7 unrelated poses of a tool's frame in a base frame.
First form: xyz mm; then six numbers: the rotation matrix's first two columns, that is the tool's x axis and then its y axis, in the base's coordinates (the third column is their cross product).
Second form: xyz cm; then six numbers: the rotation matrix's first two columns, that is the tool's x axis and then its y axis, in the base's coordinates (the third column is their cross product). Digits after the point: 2 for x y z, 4 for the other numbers.
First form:
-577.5 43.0 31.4 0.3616 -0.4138 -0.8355 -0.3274 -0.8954 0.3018
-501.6 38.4 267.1 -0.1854 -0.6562 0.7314 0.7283 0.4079 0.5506
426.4 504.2 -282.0 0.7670 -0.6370 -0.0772 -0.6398 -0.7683 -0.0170
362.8 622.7 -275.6 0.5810 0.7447 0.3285 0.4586 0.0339 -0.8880
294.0 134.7 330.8 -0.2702 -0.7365 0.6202 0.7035 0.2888 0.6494
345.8 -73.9 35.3 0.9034 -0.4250 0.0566 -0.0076 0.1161 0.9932
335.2 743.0 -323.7 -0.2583 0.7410 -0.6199 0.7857 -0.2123 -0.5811
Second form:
-57.75 4.30 3.14 0.3616 -0.4138 -0.8355 -0.3274 -0.8954 0.3018
-50.16 3.84 26.71 -0.1854 -0.6562 0.7314 0.7283 0.4079 0.5506
42.64 50.42 -28.20 0.7670 -0.6370 -0.0772 -0.6398 -0.7683 -0.0170
36.28 62.27 -27.56 0.5810 0.7447 0.3285 0.4586 0.0339 -0.8880
29.40 13.47 33.08 -0.2702 -0.7365 0.6202 0.7035 0.2888 0.6494
34.58 -7.39 3.53 0.9034 -0.4250 0.0566 -0.0076 0.1161 0.9932
33.52 74.30 -32.37 -0.2583 0.7410 -0.6199 0.7857 -0.2123 -0.5811

